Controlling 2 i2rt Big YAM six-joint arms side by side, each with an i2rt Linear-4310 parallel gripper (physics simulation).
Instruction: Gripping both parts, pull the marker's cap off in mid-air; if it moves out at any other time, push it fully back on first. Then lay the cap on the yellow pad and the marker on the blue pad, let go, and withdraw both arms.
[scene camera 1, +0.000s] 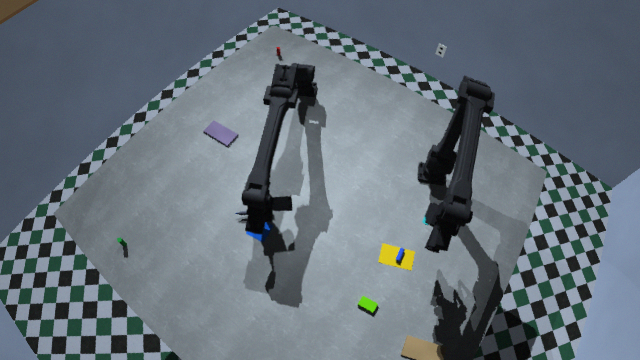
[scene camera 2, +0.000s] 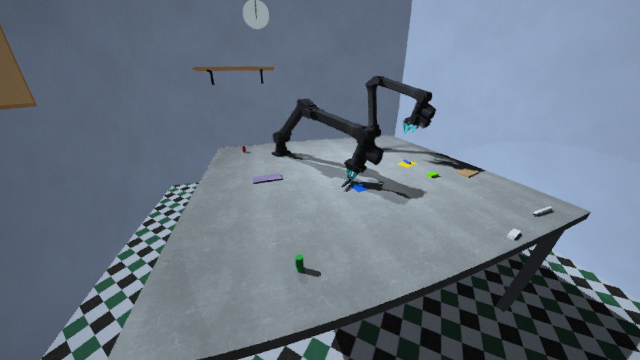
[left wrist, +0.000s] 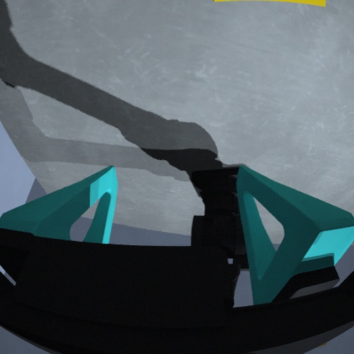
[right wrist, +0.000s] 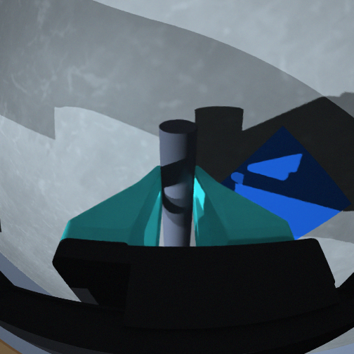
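Seen in the pictures: left gripper, fingertip midpoint: (scene camera 2: 408, 132); right gripper, fingertip midpoint: (scene camera 2: 349, 181); left arm's base, origin of the base link: (scene camera 1: 431, 174); right arm's base, origin of the base link: (scene camera 1: 303, 89) (scene camera 2: 281, 153).
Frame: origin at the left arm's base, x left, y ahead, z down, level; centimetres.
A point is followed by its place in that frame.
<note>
The blue cap (scene camera 1: 400, 255) {x -10.3, y 38.3, z -1.9 cm} (scene camera 2: 407, 161) {x -11.1, y 38.2, z -1.6 cm} lies on the yellow pad (scene camera 1: 385, 253) {x -15.5, y 37.9, z 0.0 cm} (scene camera 2: 402, 164) {x -15.0, y 36.9, z -0.1 cm}, whose edge also shows in the left wrist view (left wrist: 270, 2). My right gripper (scene camera 2: 351, 176) {x -62.5, y 31.8, z -1.1 cm} (right wrist: 177, 174) is shut on the grey marker (scene camera 2: 345, 185) {x -69.4, y 35.1, z -2.1 cm} (right wrist: 178, 142), low beside the blue pad (scene camera 1: 258, 233) (scene camera 2: 359, 189) {x -64.4, y 39.9, z -0.1 cm} (right wrist: 300, 220). In scene camera 1 an end of the marker (scene camera 1: 241, 213) {x -70.0, y 35.0, z -2.9 cm} sticks out from under the wrist, left of the pad. Whether it touches the table is unclear. My left gripper (scene camera 2: 410, 129) {x -1.2, y 30.8, z -18.5 cm} (left wrist: 176, 174) is open and empty, high above the table and away from the cap.
A lime block (scene camera 1: 367, 305) {x -19.2, y 58.4, z -1.5 cm} (scene camera 2: 432, 175) {x -21.4, y 58.5, z -1.2 cm} and a tan slab (scene camera 1: 420, 348) {x 1.6, y 70.6, z -0.8 cm} (scene camera 2: 468, 173) {x 0.6, y 72.3, z -0.8 cm} lie near the yellow pad. A purple slab (scene camera 1: 220, 133) {x -92.0, y -0.1, z -0.8 cm} (scene camera 2: 267, 178) {x -92.5, y 0.4, z -0.8 cm}, a green cylinder (scene camera 1: 121, 242) {x -113.0, y 58.9, z -3.6 cm} (scene camera 2: 299, 263) {x -114.2, y 59.2, z -3.5 cm} and a red piece (scene camera 1: 278, 51) {x -81.7, y -57.2, z -3.0 cm} (scene camera 2: 244, 149) {x -82.0, y -57.2, z -2.4 cm} are farther off. White objects (scene camera 2: 514, 234) {x -51.9, y 98.8, z -1.2 cm} (scene camera 2: 542, 211) {x -23.9, y 106.6, z -1.5 cm} lie near the table's right corner.
</note>
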